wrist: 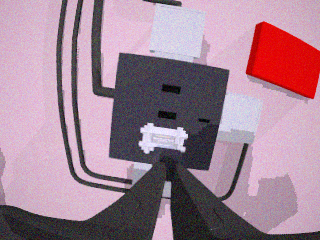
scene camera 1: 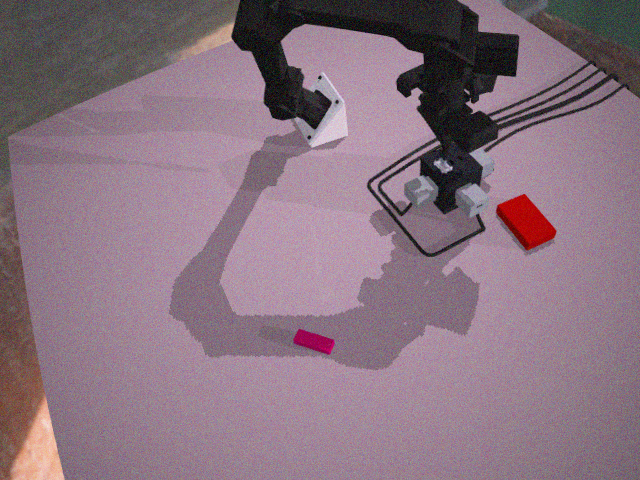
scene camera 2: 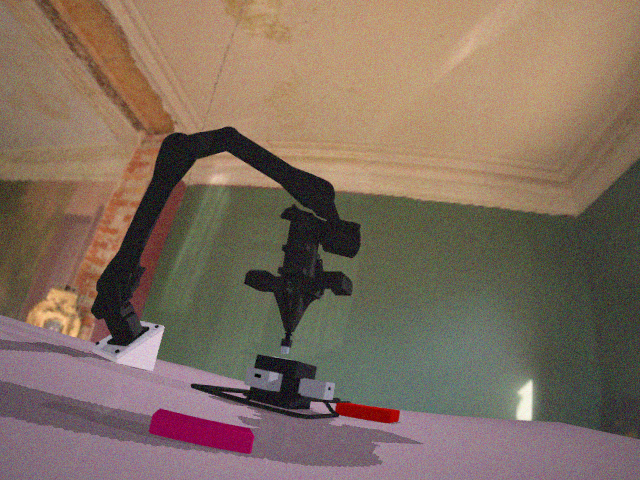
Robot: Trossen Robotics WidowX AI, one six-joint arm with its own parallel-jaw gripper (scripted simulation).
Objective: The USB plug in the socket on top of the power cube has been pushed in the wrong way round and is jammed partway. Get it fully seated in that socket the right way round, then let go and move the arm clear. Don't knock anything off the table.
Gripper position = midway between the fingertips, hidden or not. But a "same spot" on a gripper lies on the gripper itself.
gripper: wrist 168, 171; scene camera 1; scene camera 2
same spot on gripper: [scene camera 2: 292, 302] = [scene camera 1: 437, 133]
same spot on power cube: [scene camera 2: 288, 397] = [scene camera 1: 442, 205]
